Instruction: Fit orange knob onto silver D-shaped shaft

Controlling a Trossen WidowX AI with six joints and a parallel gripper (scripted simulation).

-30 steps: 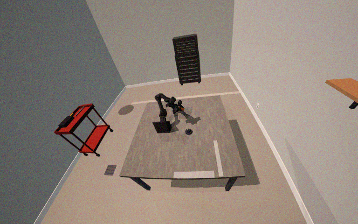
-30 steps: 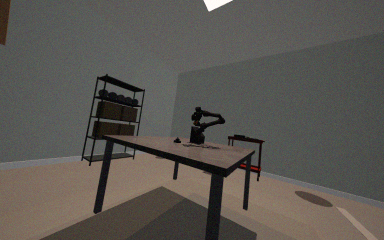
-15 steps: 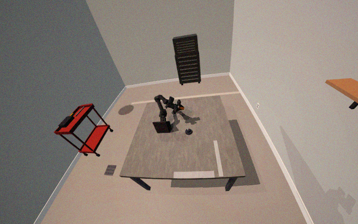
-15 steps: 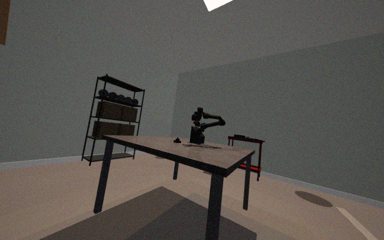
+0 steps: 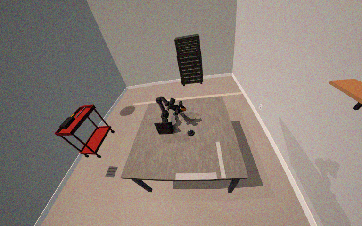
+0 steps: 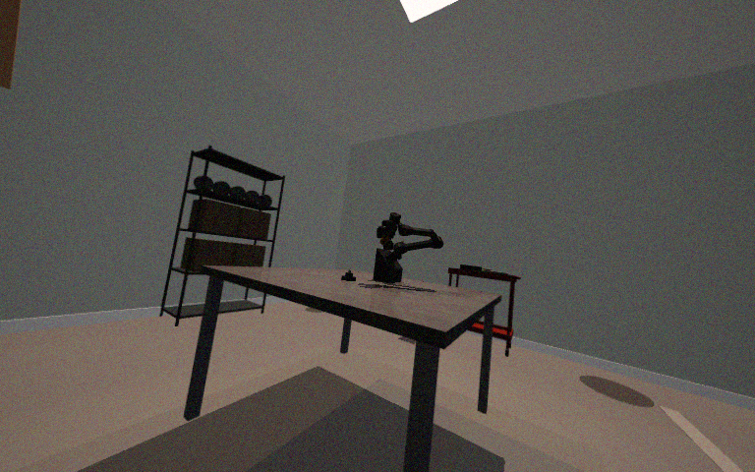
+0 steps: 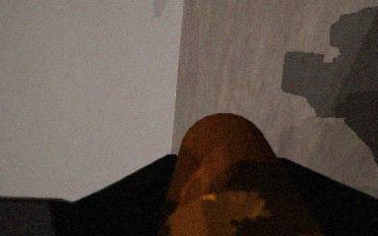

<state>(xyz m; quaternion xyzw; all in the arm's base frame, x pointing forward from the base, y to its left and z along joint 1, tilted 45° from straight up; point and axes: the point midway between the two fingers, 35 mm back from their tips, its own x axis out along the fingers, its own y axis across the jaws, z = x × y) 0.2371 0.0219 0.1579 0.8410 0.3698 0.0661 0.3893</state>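
Right now the orange knob is 3 cm behind my gripper tip, 2 cm above it and 1 cm to the right of it. From my gripper tip the other things lie so: dark round pedestal (22 cm below, 17 cm to the right, 7 cm ahead).
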